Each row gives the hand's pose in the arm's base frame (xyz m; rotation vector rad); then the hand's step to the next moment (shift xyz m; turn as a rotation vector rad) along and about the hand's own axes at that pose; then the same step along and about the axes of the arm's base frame.
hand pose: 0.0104 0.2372 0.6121 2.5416 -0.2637 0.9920
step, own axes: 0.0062 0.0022 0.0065 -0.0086 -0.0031 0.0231
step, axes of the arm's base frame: 0.0078 -0.0050 0.0005 0.0087 -0.0068 -0.0222
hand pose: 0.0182 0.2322 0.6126 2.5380 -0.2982 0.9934
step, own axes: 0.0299 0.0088 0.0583 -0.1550 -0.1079 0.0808
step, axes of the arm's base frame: 0.0538 -0.0349 -0.0160 -0.0277 0.0698 -0.1912
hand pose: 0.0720 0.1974 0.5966 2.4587 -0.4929 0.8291
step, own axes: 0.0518 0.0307 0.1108 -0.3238 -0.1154 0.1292
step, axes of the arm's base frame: 0.0751 -0.0957 -0.0333 -0.1284 0.0786 -0.3350
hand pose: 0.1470 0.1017 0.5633 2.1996 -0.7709 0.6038
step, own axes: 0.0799 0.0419 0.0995 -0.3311 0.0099 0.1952
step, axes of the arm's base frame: 0.0469 -0.1257 0.0058 -0.2063 -0.0392 -0.3221
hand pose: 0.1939 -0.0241 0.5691 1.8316 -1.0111 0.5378
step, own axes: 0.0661 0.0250 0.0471 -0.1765 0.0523 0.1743
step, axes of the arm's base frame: 0.0137 -0.0742 0.0389 -0.1530 -0.0932 -0.1793
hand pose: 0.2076 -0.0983 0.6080 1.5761 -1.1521 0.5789
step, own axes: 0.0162 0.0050 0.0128 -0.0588 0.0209 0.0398
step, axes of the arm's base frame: 0.0000 -0.0179 0.0114 -0.0506 -0.0141 -0.0521
